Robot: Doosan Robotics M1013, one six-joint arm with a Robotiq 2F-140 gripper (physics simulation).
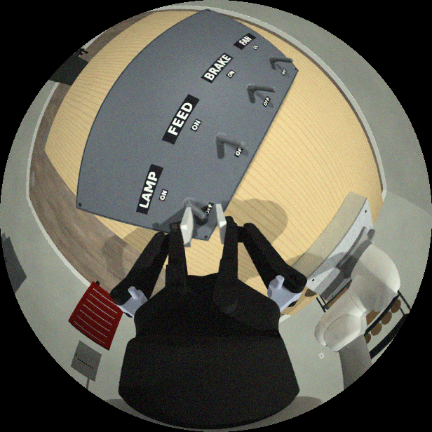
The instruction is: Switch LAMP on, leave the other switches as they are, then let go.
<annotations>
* my gripper: 203,213
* grey switch panel: 154,145
</annotations>
